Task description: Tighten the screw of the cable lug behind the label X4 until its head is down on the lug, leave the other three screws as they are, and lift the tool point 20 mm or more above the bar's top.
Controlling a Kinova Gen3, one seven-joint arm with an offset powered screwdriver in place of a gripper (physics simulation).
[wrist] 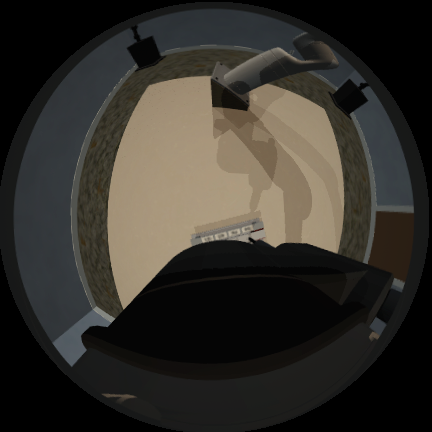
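The grey bar lies on the table towards the bottom middle of the wrist view, with a row of white labels along it. The label at the right end of the row and the label at the left end show, but their print is too small to read surely. My screwdriver has its dark tip showing at the bar's right part, just behind the rightmost label. Its black housing covers much of the bar behind the labels. The lugs and screw heads cannot be made out, nor can contact or height of the tip.
The tan table top carries the arm's base plate at the top, with the grey arm reaching right from it. The arm's shadows fall towards the bar. Two black stands are beyond the table's far corners.
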